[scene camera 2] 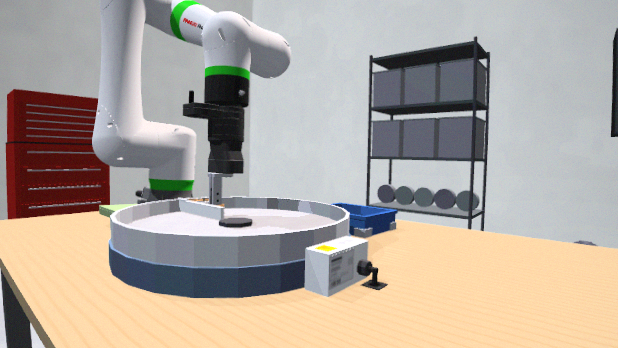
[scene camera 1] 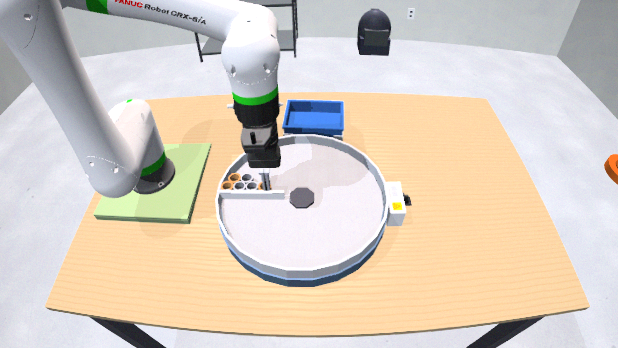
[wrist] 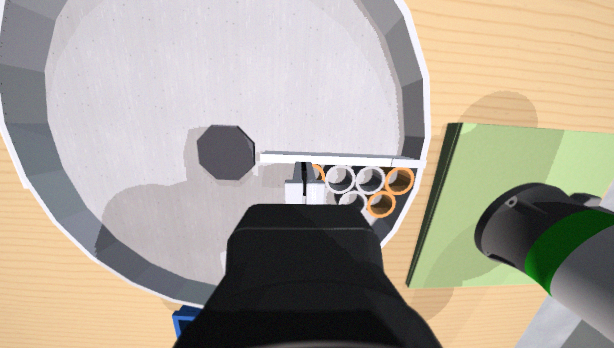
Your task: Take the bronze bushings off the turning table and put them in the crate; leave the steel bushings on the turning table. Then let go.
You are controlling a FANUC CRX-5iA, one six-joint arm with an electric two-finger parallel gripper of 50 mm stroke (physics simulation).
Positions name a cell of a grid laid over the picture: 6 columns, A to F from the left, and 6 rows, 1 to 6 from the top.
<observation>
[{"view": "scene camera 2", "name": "gripper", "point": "C4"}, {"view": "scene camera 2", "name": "blue crate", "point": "D4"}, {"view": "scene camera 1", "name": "gripper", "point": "C4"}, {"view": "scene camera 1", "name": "blue crate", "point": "D3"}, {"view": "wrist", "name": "gripper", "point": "C3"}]
</observation>
